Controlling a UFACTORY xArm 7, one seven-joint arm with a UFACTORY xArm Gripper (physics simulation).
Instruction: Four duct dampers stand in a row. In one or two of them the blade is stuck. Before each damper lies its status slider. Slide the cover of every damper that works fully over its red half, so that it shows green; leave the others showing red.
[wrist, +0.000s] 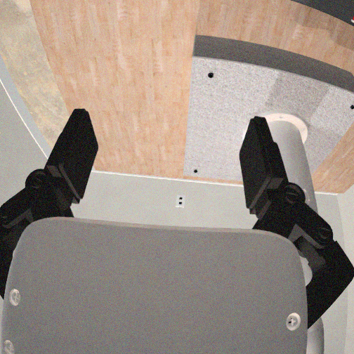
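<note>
My gripper (167, 129) is open, its two black fingers wide apart with nothing between them. It hangs over the wooden table top, left of and partly over the robot's own mounting plate. A dark grey flat piece (327, 7) shows at the top right corner, with a tiny red and white bit (353, 20) at the right edge; too little shows to tell which slider or part it is. The dampers, their blades and the slider covers do not show in a way that can be made out.
The wooden table top (135, 65) runs beneath the fingers. The speckled grey mounting plate (225, 110) with the arm's round base (294, 145) stands at the right. A beige floor strip (35, 75) lies at the left, and a pale wall with an outlet (180, 201) is beyond.
</note>
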